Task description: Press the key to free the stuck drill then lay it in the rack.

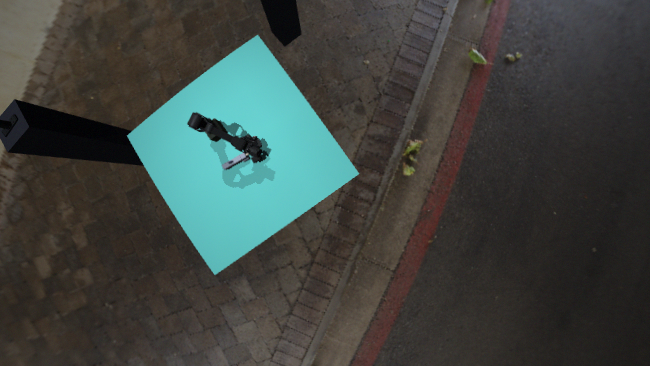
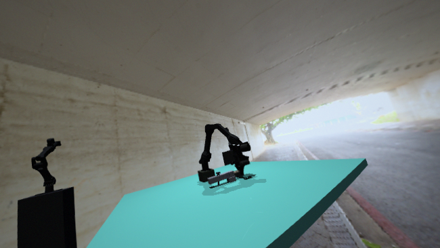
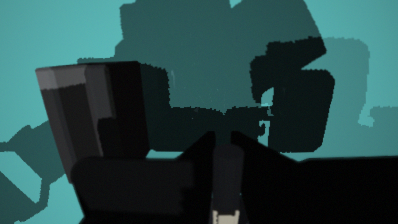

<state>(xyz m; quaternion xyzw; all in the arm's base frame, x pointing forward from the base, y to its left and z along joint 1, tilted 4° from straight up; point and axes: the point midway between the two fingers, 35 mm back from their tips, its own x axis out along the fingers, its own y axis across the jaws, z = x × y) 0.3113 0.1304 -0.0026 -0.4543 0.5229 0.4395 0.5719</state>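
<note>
Now: gripper tip 5 cm to the left of the drill, 3 cm below it and 1 cm past it. From my gripper tip the other things lie so: small block (7 cm behind, 3 cm to the left); long grey fixture (15 cm to the right, 3 cm behind, 2 cm above).
</note>
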